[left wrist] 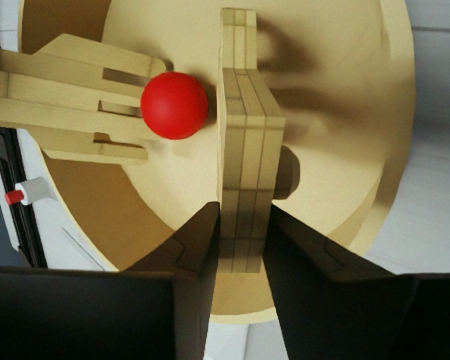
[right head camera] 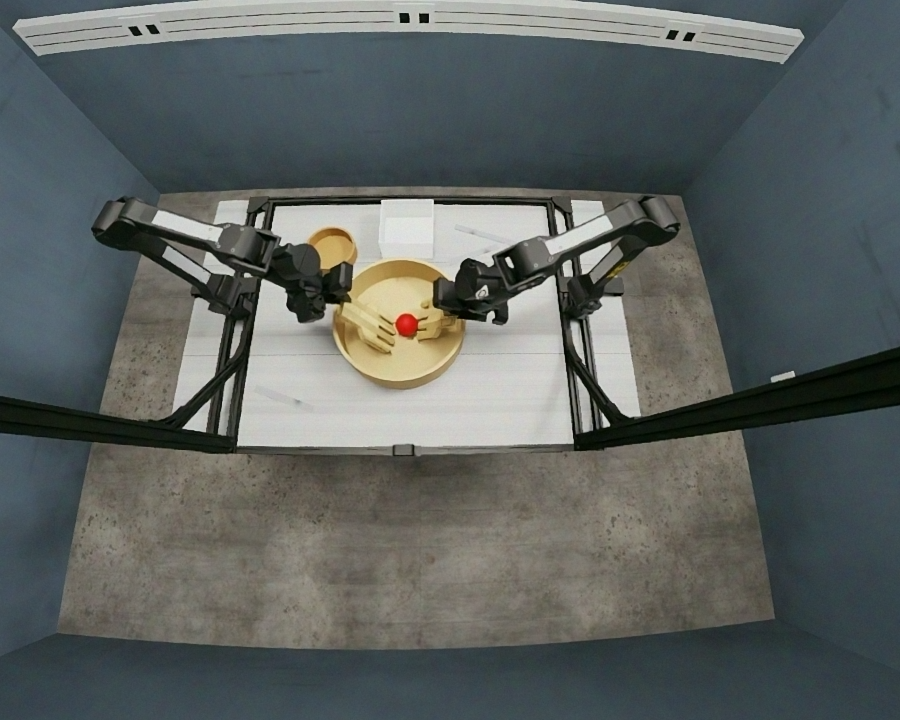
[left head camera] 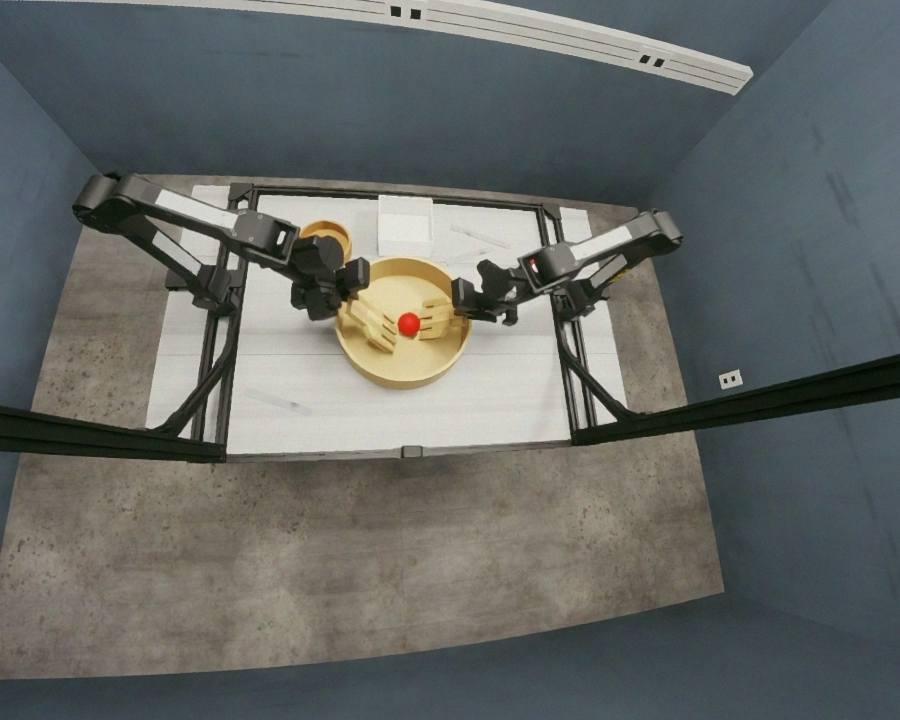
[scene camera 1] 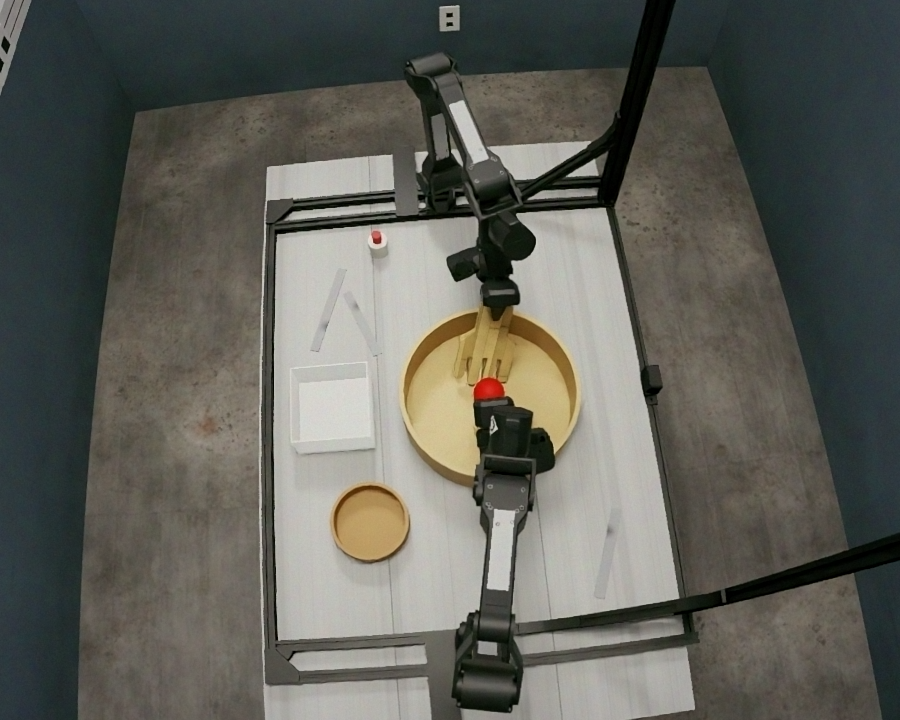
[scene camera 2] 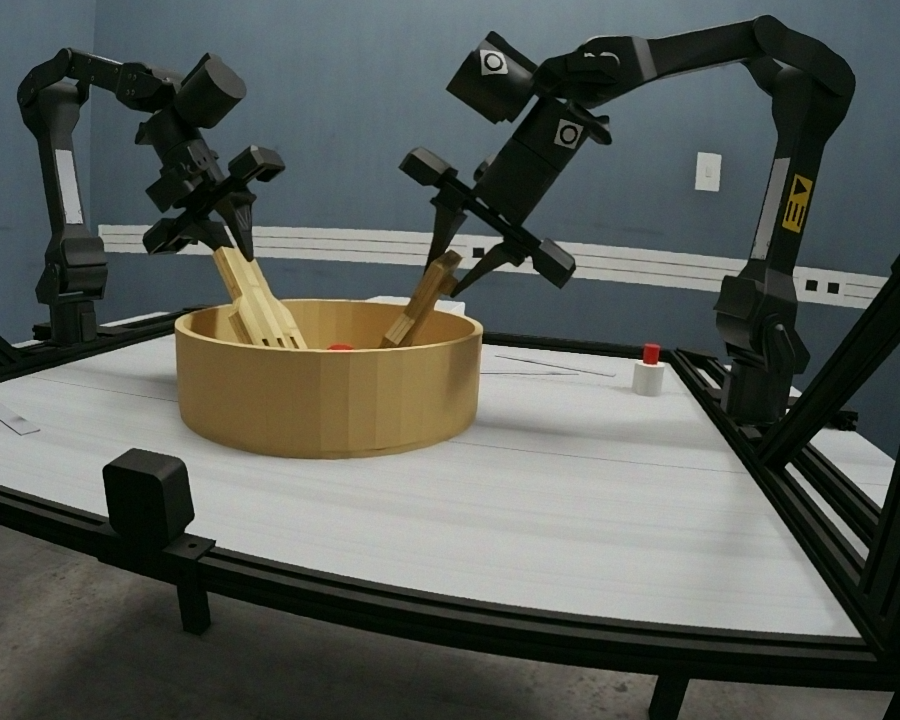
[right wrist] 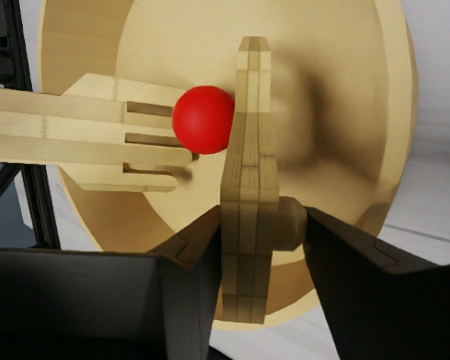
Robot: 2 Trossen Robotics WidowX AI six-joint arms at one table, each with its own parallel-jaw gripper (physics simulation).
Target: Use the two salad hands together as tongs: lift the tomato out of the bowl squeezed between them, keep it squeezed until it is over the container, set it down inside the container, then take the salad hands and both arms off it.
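Frame: origin at the left arm's base, x ahead, y left, z up, level; millimetres.
Where they show: left gripper, fingertip midpoint: (left wrist: 239, 213) (right head camera: 348, 302) (left head camera: 355, 299) (scene camera 2: 245, 265) (right wrist: 0, 107); right gripper, fingertip midpoint: (right head camera: 449, 315) (left head camera: 459, 315) (scene camera 1: 494, 316) (scene camera 2: 438, 286) (right wrist: 263, 216); left arm's base, link origin: (right head camera: 239, 309) (left head camera: 224, 305) (scene camera 2: 73, 341) (right wrist: 8, 67); right arm's base, link origin: (right head camera: 574, 308) (left head camera: 567, 310) (scene camera 1: 440, 199) (scene camera 2: 753, 417).
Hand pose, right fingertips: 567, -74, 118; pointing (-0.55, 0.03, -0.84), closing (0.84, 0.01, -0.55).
Observation:
Things, the pixels of their top centre, and the offset from my right fingertips, as dx, dy, dz.
- red tomato, top centre: (right wrist: 182, 123) (left wrist: 150, 110) (scene camera 2: 340, 345) (scene camera 1: 489, 387) (left head camera: 409, 319) (right head camera: 405, 320) -108, +19, -72
- large wooden bowl, top centre: (left wrist: 134, 119) (right wrist: 143, 124) (scene camera 2: 330, 319) (scene camera 1: 490, 388) (left head camera: 405, 314) (right head camera: 399, 315) -121, +20, -45
- white open container, top centre: (scene camera 2: 410, 304) (scene camera 1: 329, 401) (left head camera: 406, 218) (right head camera: 406, 220) -113, +312, -62
- small round wooden bowl, top centre: (scene camera 1: 369, 520) (left head camera: 324, 241) (right head camera: 329, 247) -329, +254, -98
- small white cylinder with a red top, top centre: (scene camera 2: 652, 345) (left wrist: 7, 199) (scene camera 1: 376, 234) +244, +212, -74
The red tomato (left head camera: 409, 324) (scene camera 1: 488, 389) (left wrist: 174, 106) (right wrist: 203, 120) is low in the large wooden bowl (left head camera: 405, 381) (scene camera 2: 326, 405), between the tines of two wooden salad hands. My left gripper (scene camera 2: 236, 251) (left wrist: 239, 213) is shut on one salad hand (left head camera: 373, 326) (scene camera 2: 258, 300), which slopes into the bowl. My right gripper (scene camera 2: 441, 277) (right wrist: 263, 216) is shut on the other salad hand (left head camera: 437, 319) (scene camera 2: 416, 307). Both hands are close to the tomato; whether both touch it I cannot tell. The white open container (left head camera: 405, 225) (scene camera 1: 334, 409) stands behind the bowl.
A small round wooden bowl (right head camera: 331, 247) (scene camera 1: 370, 521) stands behind the left arm's gripper, beside the white container. A small white cylinder with a red top (scene camera 1: 376, 244) (scene camera 2: 648, 375) stands near the right arm's base. A black frame (scene camera 1: 270, 450) borders the table.

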